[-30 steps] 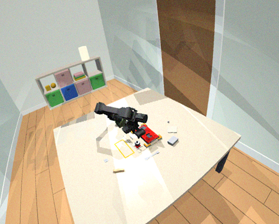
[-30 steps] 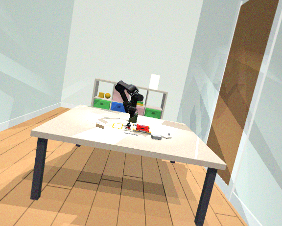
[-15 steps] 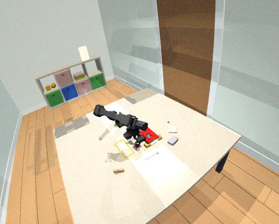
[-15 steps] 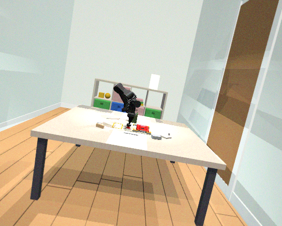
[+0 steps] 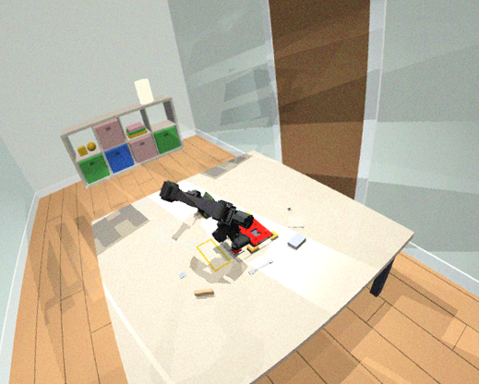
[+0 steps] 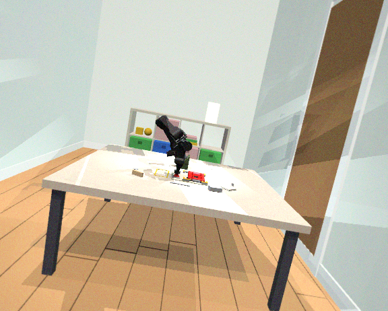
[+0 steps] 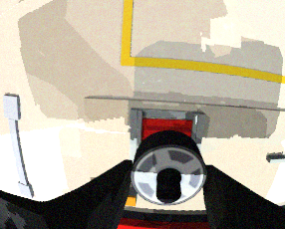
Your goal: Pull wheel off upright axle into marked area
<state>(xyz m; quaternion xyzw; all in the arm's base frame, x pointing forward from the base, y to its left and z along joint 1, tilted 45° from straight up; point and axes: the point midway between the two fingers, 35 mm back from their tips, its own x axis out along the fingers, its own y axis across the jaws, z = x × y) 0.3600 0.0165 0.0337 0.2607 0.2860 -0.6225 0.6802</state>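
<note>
Right now the wheel is right at my gripper tip. Also, from my gripper tip: axle (right at my gripper tip); then white piece (330 mm to the left, 30 mm below, 20 mm ahead); then wooden block (220 mm to the right, 130 mm ahead, 30 mm below).
</note>
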